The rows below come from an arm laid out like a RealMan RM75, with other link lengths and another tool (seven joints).
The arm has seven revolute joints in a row. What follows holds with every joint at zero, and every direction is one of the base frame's.
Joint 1 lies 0.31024 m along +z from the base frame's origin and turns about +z.
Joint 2 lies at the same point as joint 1 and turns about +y.
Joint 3 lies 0.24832 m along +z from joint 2 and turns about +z.
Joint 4 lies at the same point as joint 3 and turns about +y.
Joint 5 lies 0.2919 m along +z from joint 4 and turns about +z.
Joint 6 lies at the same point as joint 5 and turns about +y.
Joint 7 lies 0.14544 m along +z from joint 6 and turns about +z.
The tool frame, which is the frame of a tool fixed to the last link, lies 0.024 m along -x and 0.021 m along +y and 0.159 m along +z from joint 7; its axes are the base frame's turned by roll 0.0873, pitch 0 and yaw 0.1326 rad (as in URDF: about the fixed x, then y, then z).
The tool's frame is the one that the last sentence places.
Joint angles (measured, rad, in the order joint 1, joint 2, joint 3, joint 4, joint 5, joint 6, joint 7), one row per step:
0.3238 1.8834 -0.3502 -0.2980 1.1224 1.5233 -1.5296
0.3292 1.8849 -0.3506 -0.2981 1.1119 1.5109 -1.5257
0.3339 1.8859 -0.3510 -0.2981 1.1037 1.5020 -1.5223
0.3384 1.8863 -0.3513 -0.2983 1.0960 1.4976 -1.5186
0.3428 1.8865 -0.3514 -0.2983 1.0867 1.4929 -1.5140
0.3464 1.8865 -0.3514 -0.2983 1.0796 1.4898 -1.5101
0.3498 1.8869 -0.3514 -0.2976 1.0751 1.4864 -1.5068
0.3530 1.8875 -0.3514 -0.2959 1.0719 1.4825 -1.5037
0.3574 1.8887 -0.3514 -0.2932 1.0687 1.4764 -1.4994
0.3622 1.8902 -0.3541 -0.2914 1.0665 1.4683 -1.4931
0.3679 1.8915 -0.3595 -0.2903 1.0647 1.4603 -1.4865
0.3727 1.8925 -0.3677 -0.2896 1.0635 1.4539 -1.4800
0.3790 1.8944 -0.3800 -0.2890 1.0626 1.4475 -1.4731
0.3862 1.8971 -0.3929 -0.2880 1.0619 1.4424 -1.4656
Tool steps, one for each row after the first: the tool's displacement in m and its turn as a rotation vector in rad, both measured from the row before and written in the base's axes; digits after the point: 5 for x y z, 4 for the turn. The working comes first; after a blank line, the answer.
Tool pose at each row, in the base's axes (x y z in m, rotation vector in rad; the steps are taken from these numbers as rounded here):
0.38267 0.40388 0.02780 -1.9695 1.6397 0.8610
0.38436 0.40553 0.02444 -1.9704 1.6455 0.8439
0.38531 0.40689 0.02191 -1.9720 1.6497 0.8312
0.38526 0.40778 0.01994 -1.9763 1.6534 0.8222
0.38554 0.40840 0.01772 -1.9805 1.6587 0.8114
0.38557 0.40893 0.01615 -1.9840 1.6628 0.8037
0.38539 0.40976 0.01476 -1.9855 1.6665 0.7989
0.38518 0.41064 0.01329 -1.9857 1.6707 0.7958
0.38485 0.41209 0.01124 -1.9845 1.6768 0.7926
0.38476 0.41387 0.00889 -1.9828 1.6841 0.7871
0.38428 0.41580 0.00630 -1.9841 1.6903 0.7795
0.38371 0.41694 0.00345 -1.9880 1.6967 0.7704
0.38215 0.41800 -0.00069 -1.9969 1.7033 0.7591
0.37959 0.41899 -0.00543 -2.0079 1.7107 0.7496

0.00169 0.00165 -0.00336 -0.0080 -0.0087 -0.0056
0.00095 0.00136 -0.00253 -0.0065 -0.0063 -0.0035
-0.00005 0.00089 -0.00197 -0.0070 -0.0036 -0.0008
0.00028 0.00062 -0.00222 -0.0083 -0.0041 -0.0018
0.00003 0.00053 -0.00157 -0.0064 -0.0026 -0.0011
-0.00018 0.00083 -0.00139 -0.0043 -0.0012 -0.0015
-0.00021 0.00088 -0.00147 -0.0034 0.0000 -0.0021
-0.00033 0.00145 -0.00205 -0.0037 0.0005 -0.0037
-0.00009 0.00178 -0.00235 -0.0047 -0.0005 -0.0049
-0.00048 0.00193 -0.00259 -0.0064 -0.0019 -0.0031
-0.00057 0.00114 -0.00285 -0.0085 -0.0022 -0.0019
-0.00156 0.00106 -0.00414 -0.0122 -0.0026 0.0006
-0.00256 0.00099 -0.00474 -0.0135 -0.0006 0.0020

